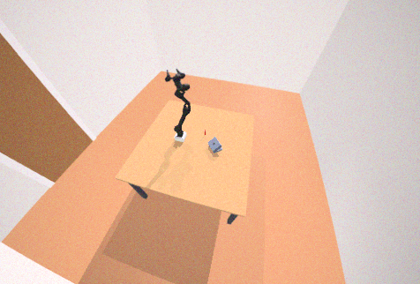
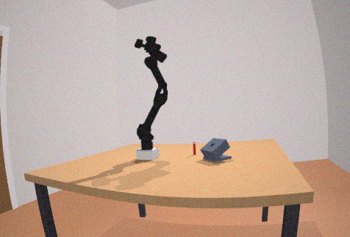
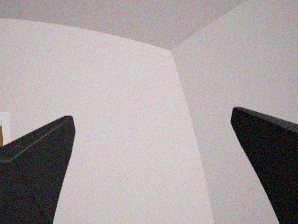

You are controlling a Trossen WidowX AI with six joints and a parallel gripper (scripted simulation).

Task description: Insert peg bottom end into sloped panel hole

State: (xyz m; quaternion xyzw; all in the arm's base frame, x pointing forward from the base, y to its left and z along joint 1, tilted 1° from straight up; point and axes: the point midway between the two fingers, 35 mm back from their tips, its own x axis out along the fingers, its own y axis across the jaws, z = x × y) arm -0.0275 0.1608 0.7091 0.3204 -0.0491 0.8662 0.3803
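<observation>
My gripper tip is 74 cm above the red square peg, 32 cm short of it and 7 cm to the left of it. The rest, counted from my gripper tip: grey sloped panel 73 cm below, 46 cm ahead, 25 cm to the right.
</observation>
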